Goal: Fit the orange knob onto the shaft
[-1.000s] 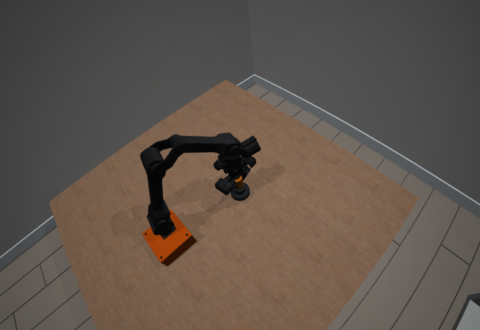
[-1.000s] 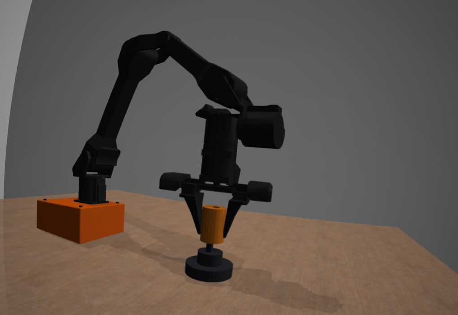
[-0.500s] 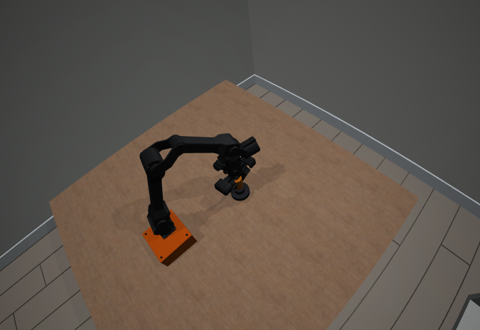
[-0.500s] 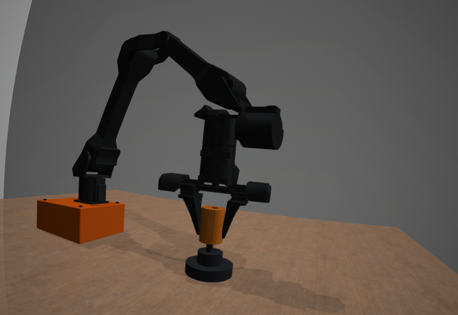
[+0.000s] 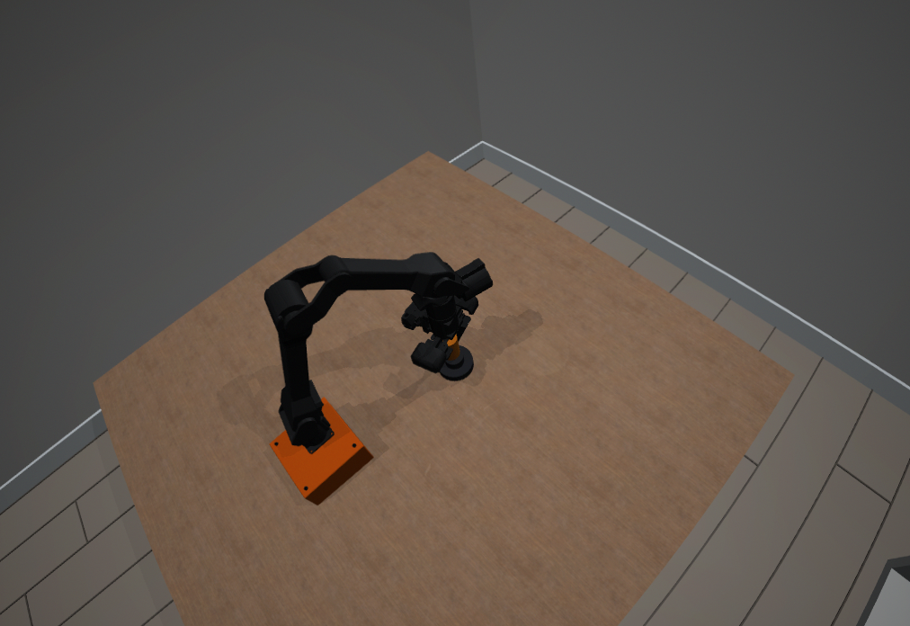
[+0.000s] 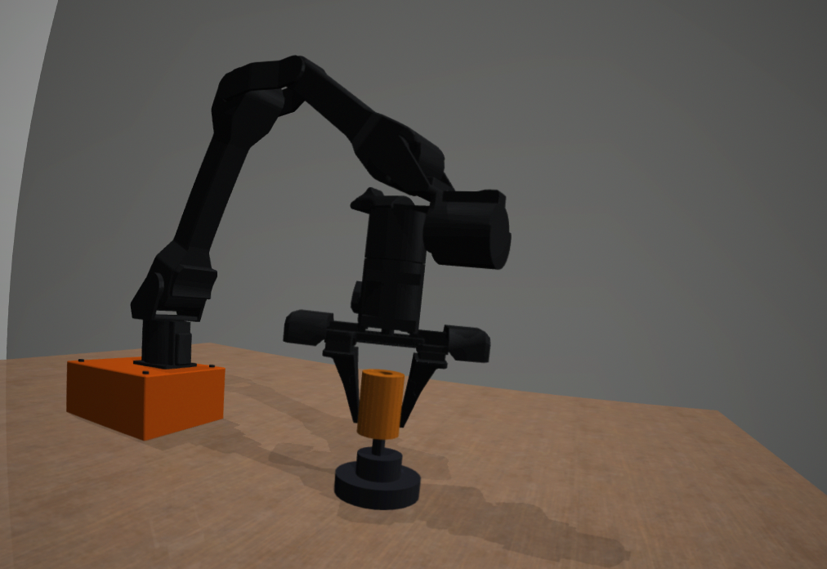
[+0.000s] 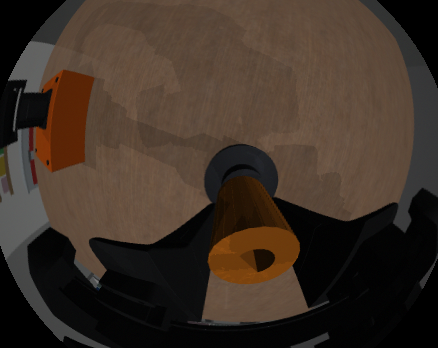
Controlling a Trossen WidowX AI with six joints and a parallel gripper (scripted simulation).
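Right now the orange knob is 20 mm above my gripper tip. The rest, counted from my gripper tip: pedestal: 40 mm below.
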